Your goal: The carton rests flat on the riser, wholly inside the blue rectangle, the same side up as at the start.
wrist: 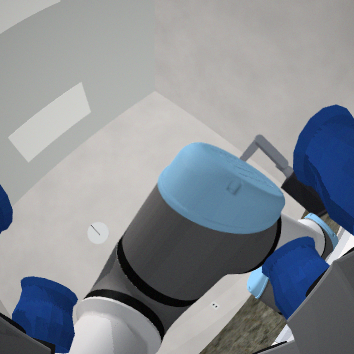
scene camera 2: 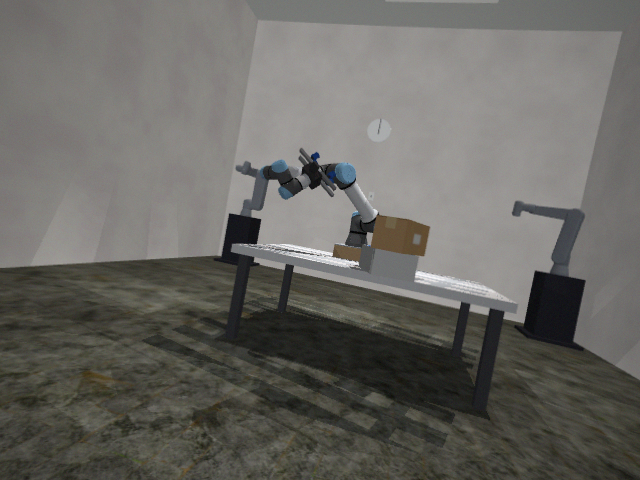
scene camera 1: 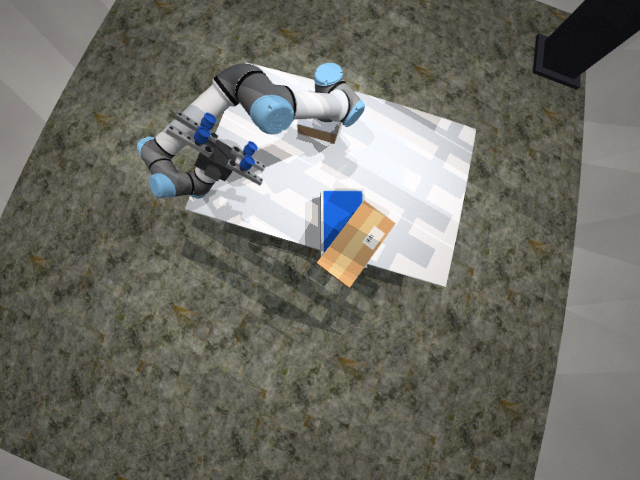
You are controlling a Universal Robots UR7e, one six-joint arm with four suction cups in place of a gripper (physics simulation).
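Frame: origin at the arm's base, x ahead, y left, z up, level; millimetres.
Where they show: hand, tool point: (wrist: 158, 245) (scene camera 2: 324, 167) (scene camera 1: 230, 139); arm's base, link origin: (scene camera 2: 356, 246).
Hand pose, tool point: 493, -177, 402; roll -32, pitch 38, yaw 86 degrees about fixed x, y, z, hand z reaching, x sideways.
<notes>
Each offset is from my tool point to the top centre of the thing, as dx, dy, dz.
The brown carton @[+149, +475, -221] (scene camera 1: 356, 245) (scene camera 2: 399, 235) lies flat on the pale grey riser @[+73, +420, -371] (scene camera 2: 393, 266), a white label on its top. It is turned askew to the blue rectangle @[+73, +420, -371] (scene camera 1: 337, 210) and covers its lower right part. One end of the carton juts past the riser and the table's edge. My gripper (scene camera 1: 226, 142) (scene camera 2: 323, 166) (wrist: 170, 240), four blue suction cups on a dark frame, is open and empty. It is tilted, high above the table's left part, well apart from the carton. The carton and riser do not show in the wrist view.
A low box with a brown side (scene camera 1: 316, 134) (scene camera 2: 346, 252) stands on the white table (scene camera 1: 439, 144) (scene camera 2: 289, 257) near my arm's base. My arm's upper joint (wrist: 220, 190) is close in front of the cups. Two other grey arms (scene camera 2: 568, 232) (scene camera 2: 260, 191) stand on dark pedestals beyond the table.
</notes>
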